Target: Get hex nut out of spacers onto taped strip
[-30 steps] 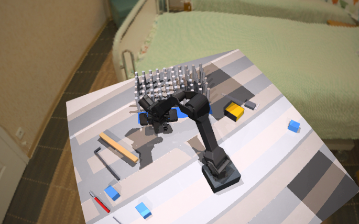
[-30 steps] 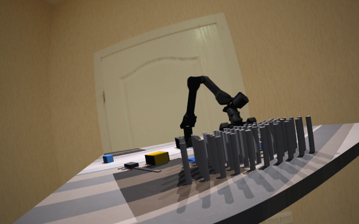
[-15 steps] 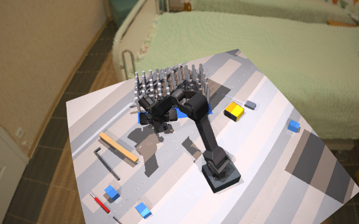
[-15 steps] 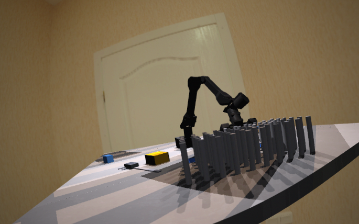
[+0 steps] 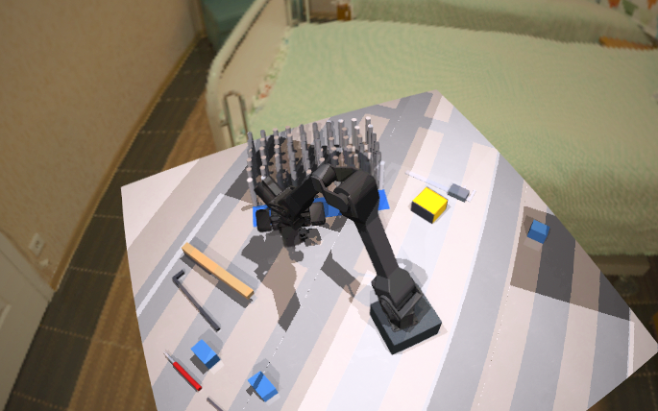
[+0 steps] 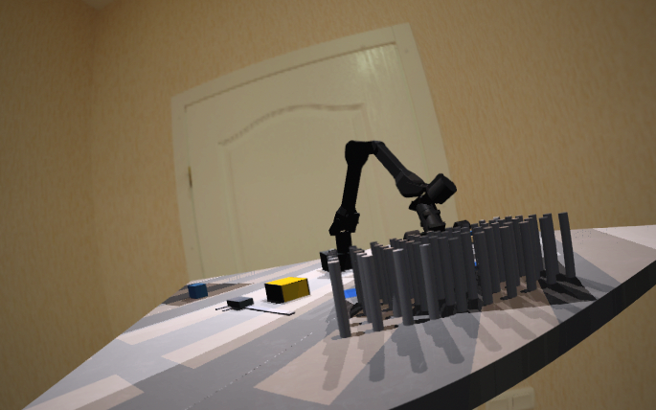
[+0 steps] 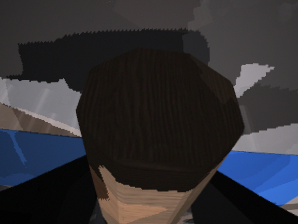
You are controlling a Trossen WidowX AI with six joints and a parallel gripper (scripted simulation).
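My gripper tip is 9 cm to the left of the blue taped strip, 3 cm short of it and 1 cm above it. From my gripper tip the other things lie so: brown-handled tool (10 cm ahead, 2 cm to the right); hex nut (20 cm ahead, 3 cm to the right, 1 cm below); red-handled tool (41 cm to the left, 36 cm behind, 1 cm below).
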